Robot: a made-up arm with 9 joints. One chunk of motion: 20 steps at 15 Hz.
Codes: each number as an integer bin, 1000 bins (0 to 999) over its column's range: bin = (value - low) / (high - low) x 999, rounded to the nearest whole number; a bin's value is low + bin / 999 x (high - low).
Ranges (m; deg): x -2.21..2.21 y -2.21..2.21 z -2.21..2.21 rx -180..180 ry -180..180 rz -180..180
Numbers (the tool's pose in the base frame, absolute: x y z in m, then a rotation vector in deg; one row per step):
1: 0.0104 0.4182 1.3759 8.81 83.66 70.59
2: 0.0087 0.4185 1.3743 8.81 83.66 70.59
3: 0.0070 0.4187 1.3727 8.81 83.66 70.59
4: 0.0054 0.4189 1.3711 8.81 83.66 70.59
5: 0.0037 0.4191 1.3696 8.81 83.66 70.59
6: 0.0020 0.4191 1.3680 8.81 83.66 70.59
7: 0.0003 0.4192 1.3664 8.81 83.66 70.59
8: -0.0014 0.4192 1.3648 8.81 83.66 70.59
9: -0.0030 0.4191 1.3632 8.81 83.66 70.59
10: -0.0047 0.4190 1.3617 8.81 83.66 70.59
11: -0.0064 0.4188 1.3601 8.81 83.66 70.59
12: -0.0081 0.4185 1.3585 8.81 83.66 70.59
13: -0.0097 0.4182 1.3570 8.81 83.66 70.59
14: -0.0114 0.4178 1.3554 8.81 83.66 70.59
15: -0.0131 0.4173 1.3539 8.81 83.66 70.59
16: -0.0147 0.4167 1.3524 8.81 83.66 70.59
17: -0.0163 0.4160 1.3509 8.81 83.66 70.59
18: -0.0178 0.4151 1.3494 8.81 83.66 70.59
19: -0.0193 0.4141 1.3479 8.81 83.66 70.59
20: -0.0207 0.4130 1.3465 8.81 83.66 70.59
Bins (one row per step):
1: 502 594 810 524 732 695
2: 501 594 810 524 732 695
3: 501 594 810 524 732 695
4: 501 594 809 524 732 695
5: 500 594 809 524 732 695
6: 500 594 809 524 732 695
7: 500 594 808 524 732 695
8: 499 594 808 524 732 695
9: 499 594 808 524 732 695
10: 498 594 807 524 732 695
11: 498 594 807 524 732 695
12: 498 594 807 524 732 695
13: 497 594 806 524 732 695
14: 497 594 806 524 732 695
15: 497 594 806 524 732 695
16: 496 594 805 524 732 695
17: 496 594 805 524 732 695
18: 495 593 804 524 732 695
19: 495 593 804 524 732 695
20: 495 593 804 524 732 695

